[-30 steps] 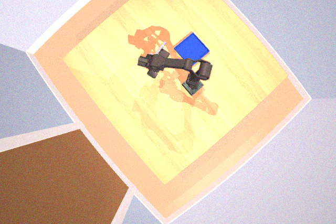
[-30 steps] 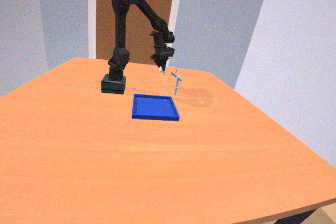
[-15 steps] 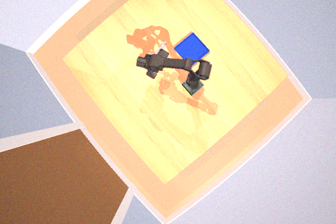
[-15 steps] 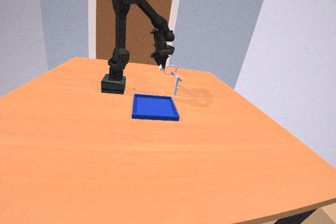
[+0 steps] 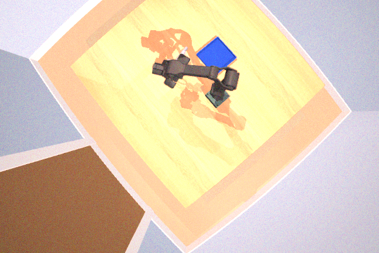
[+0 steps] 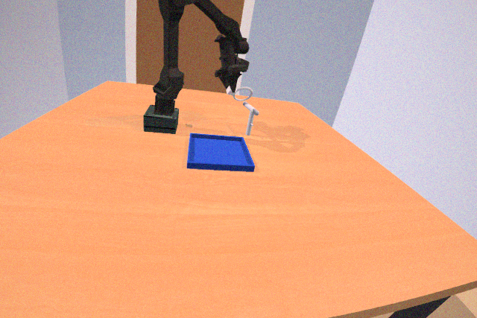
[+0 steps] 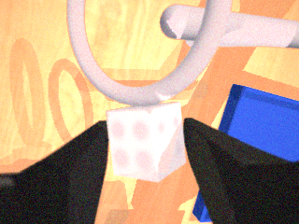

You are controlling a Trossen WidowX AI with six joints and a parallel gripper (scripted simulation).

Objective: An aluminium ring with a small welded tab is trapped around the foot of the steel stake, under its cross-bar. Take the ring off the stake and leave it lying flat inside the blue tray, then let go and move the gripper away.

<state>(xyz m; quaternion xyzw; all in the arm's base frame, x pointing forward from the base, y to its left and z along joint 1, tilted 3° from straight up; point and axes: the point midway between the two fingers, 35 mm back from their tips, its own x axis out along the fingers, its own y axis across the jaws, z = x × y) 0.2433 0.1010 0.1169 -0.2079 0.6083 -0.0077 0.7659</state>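
My gripper tip is 6 cm past the blue tray, 26 cm to the left of it and 13 cm above it. From my gripper tip the other things lie so: aluminium ring: 4 cm ahead, 1 cm to the left.
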